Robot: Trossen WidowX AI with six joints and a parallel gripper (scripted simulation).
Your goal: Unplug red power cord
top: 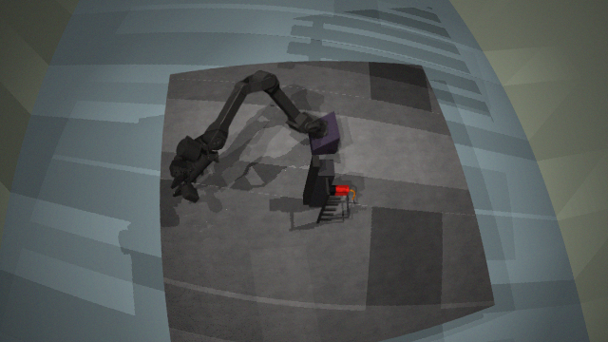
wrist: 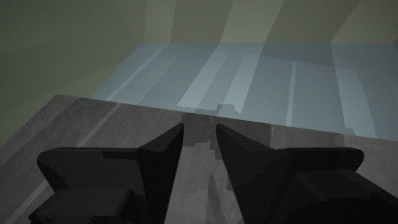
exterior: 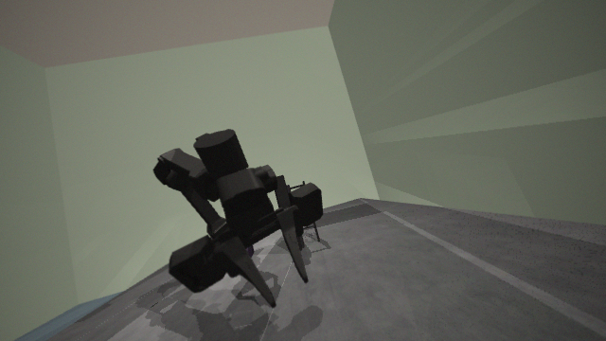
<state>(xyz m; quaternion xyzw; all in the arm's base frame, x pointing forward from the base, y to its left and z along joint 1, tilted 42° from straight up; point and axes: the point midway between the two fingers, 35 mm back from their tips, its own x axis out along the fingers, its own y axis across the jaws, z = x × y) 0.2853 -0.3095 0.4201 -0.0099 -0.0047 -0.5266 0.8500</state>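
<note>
My gripper tip is now 5 cm past the red plug, 57 cm to the right of it and 4 cm above it.
</note>
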